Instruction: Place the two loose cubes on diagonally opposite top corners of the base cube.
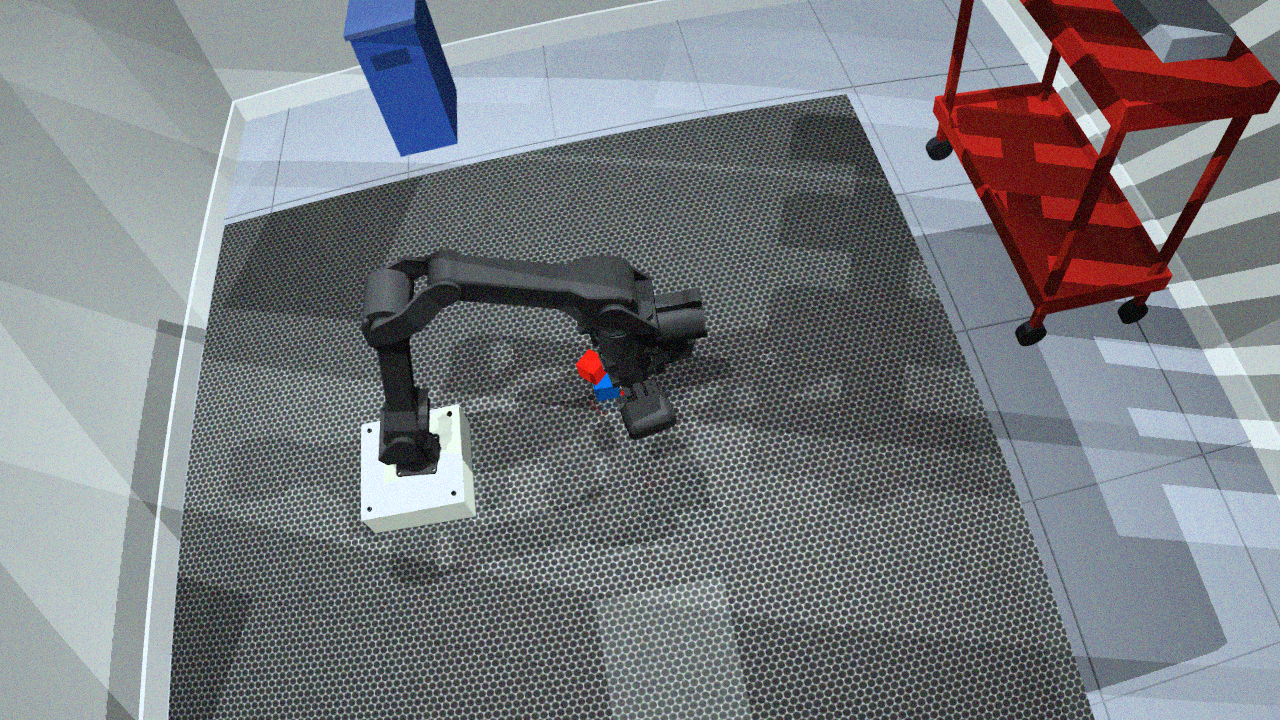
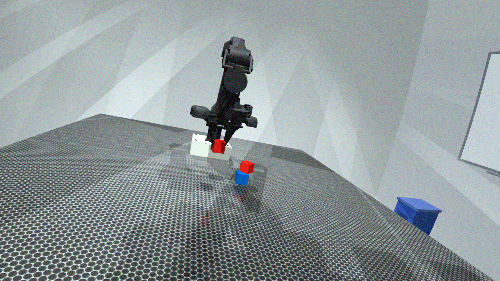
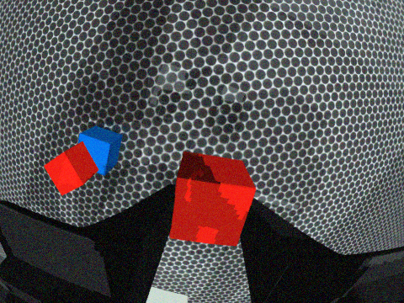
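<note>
Right now the blue base cube is 6 cm behind my gripper tip, 10 cm to the left of it and 10 cm below it.
</note>
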